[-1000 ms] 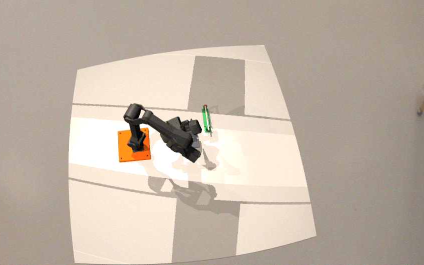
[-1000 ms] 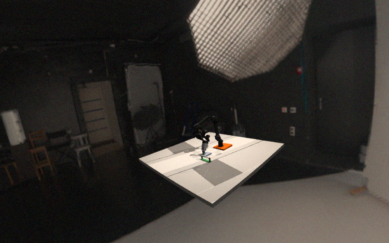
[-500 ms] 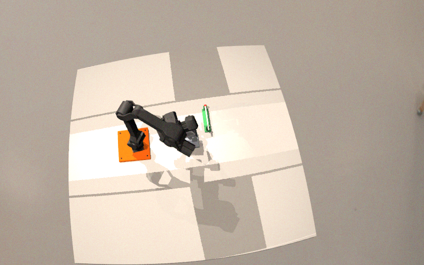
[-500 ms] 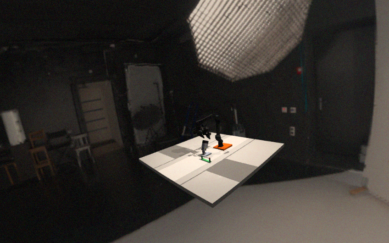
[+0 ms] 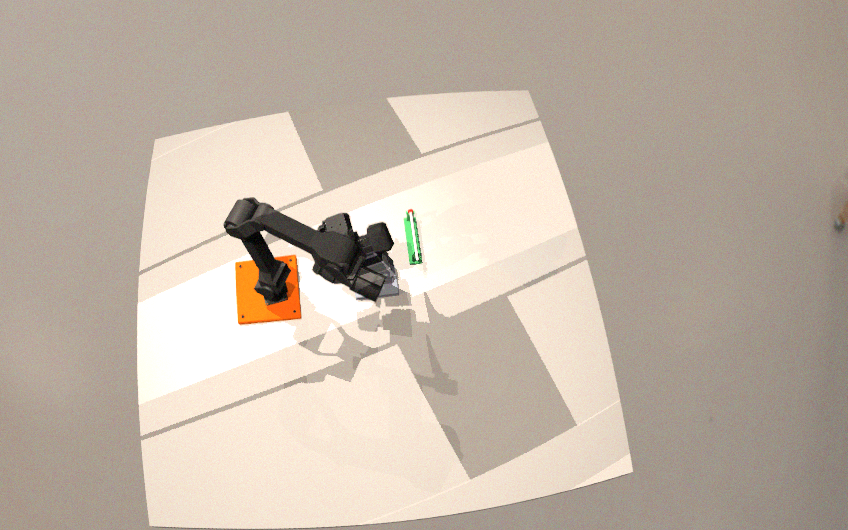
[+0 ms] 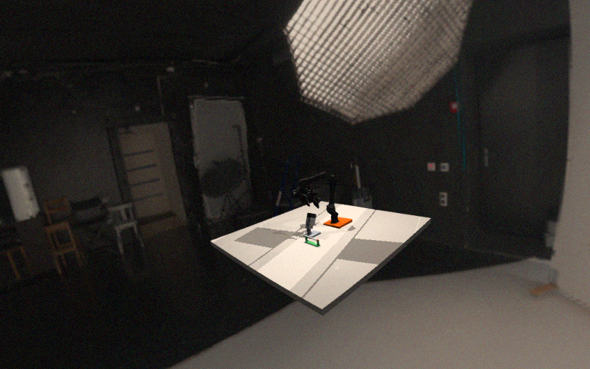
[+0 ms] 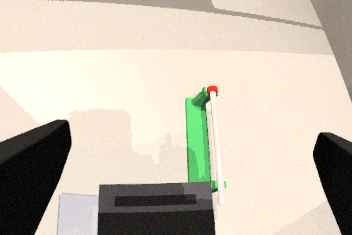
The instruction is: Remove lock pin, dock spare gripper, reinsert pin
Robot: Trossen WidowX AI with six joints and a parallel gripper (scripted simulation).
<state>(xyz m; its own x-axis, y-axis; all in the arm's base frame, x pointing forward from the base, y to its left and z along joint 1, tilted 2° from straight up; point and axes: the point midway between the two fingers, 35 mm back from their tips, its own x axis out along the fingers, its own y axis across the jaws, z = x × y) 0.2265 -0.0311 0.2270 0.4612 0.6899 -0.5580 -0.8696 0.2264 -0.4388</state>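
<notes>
Now: the green holder 15 cm ahead of my gripper tip, 6 cm to the left of it and 20 cm below it. The rest, counted from my gripper tip: grey mount: 3 cm ahead, 3 cm to the right, 17 cm below; spare gripper: 2 cm ahead, 3 cm to the right, 10 cm below.
</notes>
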